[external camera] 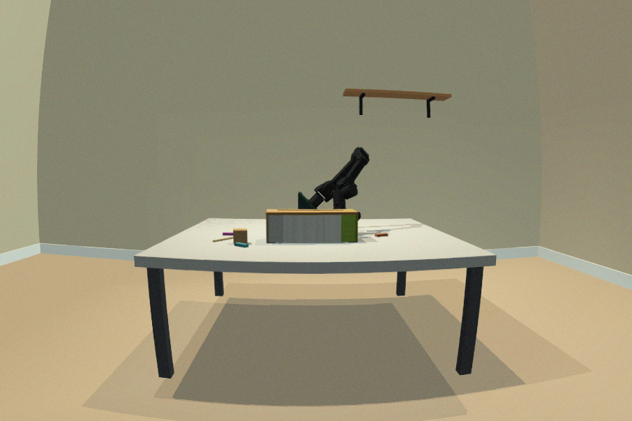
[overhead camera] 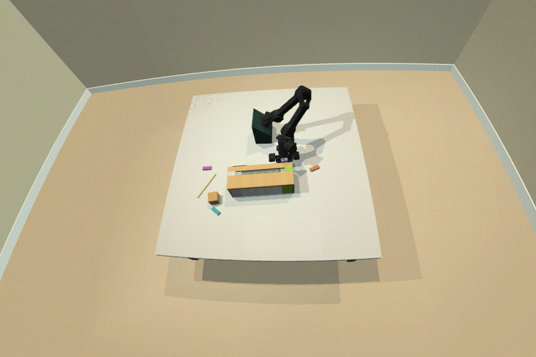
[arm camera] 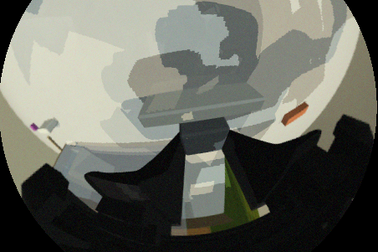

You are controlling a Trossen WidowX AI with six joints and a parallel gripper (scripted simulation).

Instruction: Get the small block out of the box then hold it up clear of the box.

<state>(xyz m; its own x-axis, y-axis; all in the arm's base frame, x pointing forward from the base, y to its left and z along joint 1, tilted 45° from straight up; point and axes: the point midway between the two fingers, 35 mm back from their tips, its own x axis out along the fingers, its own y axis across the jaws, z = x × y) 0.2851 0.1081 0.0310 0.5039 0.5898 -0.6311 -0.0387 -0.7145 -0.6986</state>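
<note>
Right now my gripper tip is 2 cm past the dark grey block and 1 cm below it. From my gripper tip the other things lie so: tan cube 45 cm to the right, 17 cm ahead, 2 cm above; then thin stick 51 cm to the right, 7 cm ahead, 1 cm below; then box 15 cm to the right, 6 cm ahead, 5 cm above.
</note>
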